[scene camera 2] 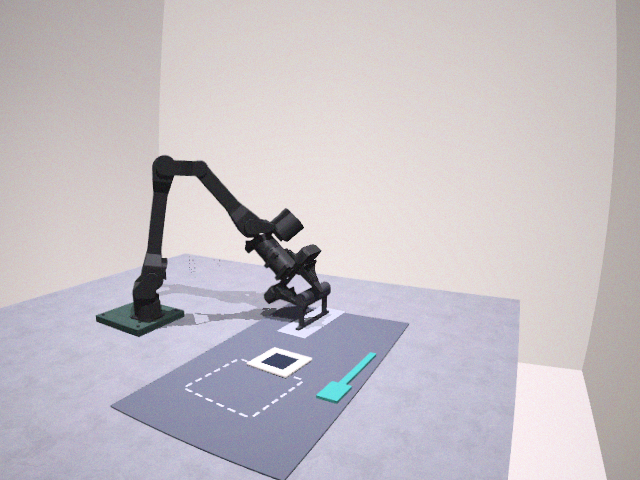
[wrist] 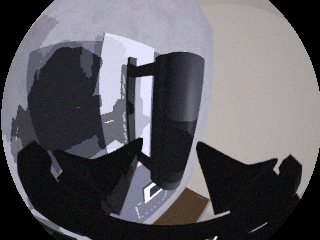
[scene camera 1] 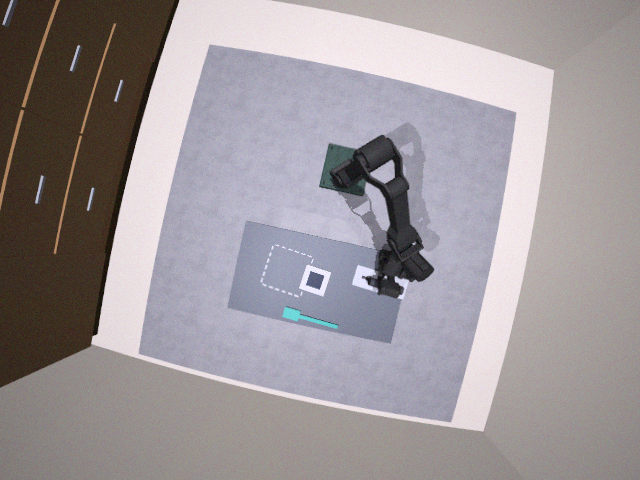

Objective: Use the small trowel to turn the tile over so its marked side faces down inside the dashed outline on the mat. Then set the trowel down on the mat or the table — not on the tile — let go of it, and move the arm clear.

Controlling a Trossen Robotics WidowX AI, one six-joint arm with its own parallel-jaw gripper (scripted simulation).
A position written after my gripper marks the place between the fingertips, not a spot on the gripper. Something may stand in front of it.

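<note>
My gripper [scene camera 2: 314, 300], [scene camera 1: 378, 287], [wrist: 170, 143] is open and holds nothing. A tile [scene camera 2: 283, 363] is visible, as is a teal trowel [scene camera 2: 334, 392].
</note>
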